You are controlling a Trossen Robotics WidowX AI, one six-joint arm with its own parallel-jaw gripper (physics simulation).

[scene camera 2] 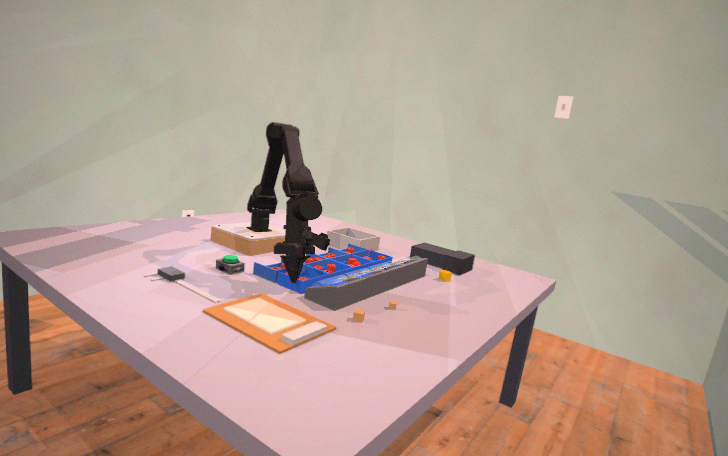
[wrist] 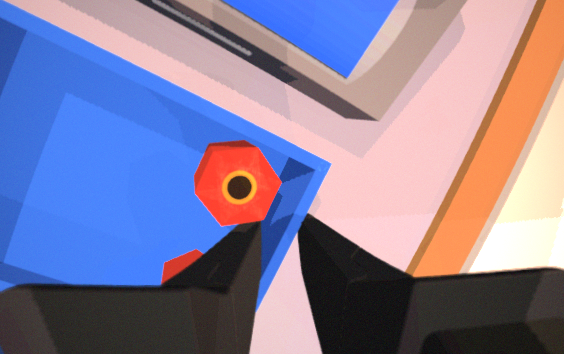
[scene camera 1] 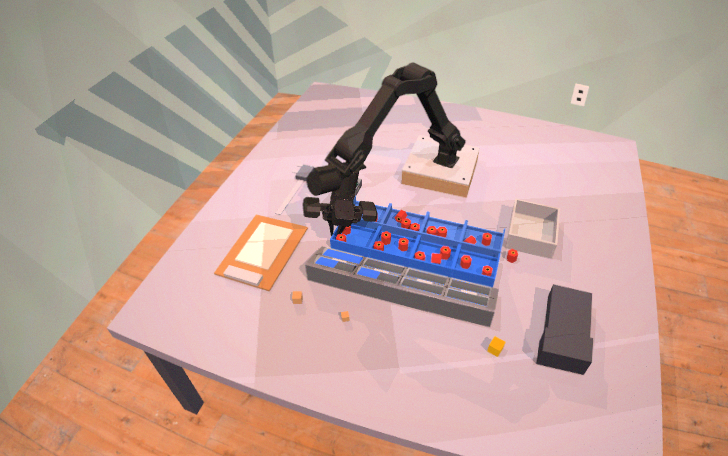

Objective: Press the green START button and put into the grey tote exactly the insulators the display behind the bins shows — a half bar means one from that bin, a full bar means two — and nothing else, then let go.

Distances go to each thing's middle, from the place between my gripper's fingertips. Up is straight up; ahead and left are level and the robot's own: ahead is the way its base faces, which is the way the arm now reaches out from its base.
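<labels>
With distances counted from my hand, the grey tote [scene camera 1: 533,229] is 10 mm above it, 280 mm behind it and 460 mm to the left of it. There is also the dark box [scene camera 1: 565,344], which from my hand is 10 mm above, 10 mm ahead and 630 mm to the left.
</labels>
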